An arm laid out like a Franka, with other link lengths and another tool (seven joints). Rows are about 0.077 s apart.
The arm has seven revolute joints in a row. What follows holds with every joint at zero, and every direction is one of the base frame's. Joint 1 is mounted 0.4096 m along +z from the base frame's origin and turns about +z. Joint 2 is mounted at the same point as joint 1 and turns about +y. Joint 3 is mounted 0.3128 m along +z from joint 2 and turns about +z. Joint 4 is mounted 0.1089 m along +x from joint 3 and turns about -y. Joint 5 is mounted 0.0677 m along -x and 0.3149 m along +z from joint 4 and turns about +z. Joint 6 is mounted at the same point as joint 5 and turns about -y. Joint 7 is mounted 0.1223 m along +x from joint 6 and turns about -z. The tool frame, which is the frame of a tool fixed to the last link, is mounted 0.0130 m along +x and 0.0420 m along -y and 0.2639 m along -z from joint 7; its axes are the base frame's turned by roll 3.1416, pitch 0.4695 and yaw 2.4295 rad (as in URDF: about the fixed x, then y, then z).
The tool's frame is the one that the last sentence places.
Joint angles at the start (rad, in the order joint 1, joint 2, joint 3, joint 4, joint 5, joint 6, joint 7):
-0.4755, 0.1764, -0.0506, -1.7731, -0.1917, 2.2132, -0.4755
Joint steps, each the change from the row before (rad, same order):
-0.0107, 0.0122, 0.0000, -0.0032, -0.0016, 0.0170, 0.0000
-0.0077, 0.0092, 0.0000, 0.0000, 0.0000, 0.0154, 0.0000
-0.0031, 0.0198, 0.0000, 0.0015, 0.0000, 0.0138, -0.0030
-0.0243, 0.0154, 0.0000, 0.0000, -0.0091, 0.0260, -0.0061
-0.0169, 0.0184, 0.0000, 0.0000, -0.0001, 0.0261, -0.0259
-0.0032, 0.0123, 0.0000, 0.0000, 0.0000, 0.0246, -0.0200
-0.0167, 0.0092, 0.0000, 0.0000, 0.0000, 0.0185, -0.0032
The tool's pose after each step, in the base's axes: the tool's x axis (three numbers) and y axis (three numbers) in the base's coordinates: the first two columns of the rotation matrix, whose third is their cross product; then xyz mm. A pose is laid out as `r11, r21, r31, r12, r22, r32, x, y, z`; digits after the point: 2 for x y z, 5 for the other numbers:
-0.61074, 0.39516, -0.68618, 0.63263, 0.76467, -0.12272, 577.07, -403.94, 431.71
-0.60510, 0.39642, -0.69044, 0.63698, 0.76131, -0.12114, 577.35, -409.40, 428.53
-0.60937, 0.39644, -0.68666, 0.63461, 0.76304, -0.12264, 579.69, -412.32, 418.33
-0.60335, 0.39405, -0.69332, 0.64244, 0.75526, -0.12981, 574.97, -428.74, 413.39
-0.60887, 0.38171, -0.69540, 0.63271, 0.76245, -0.13547, 574.12, -439.72, 405.90
-0.61315, 0.36344, -0.70140, 0.61770, 0.77405, -0.13890, 578.53, -442.76, 402.42
-0.60446, 0.36644, -0.70736, 0.62649, 0.76712, -0.13796, 574.86, -453.47, 399.82

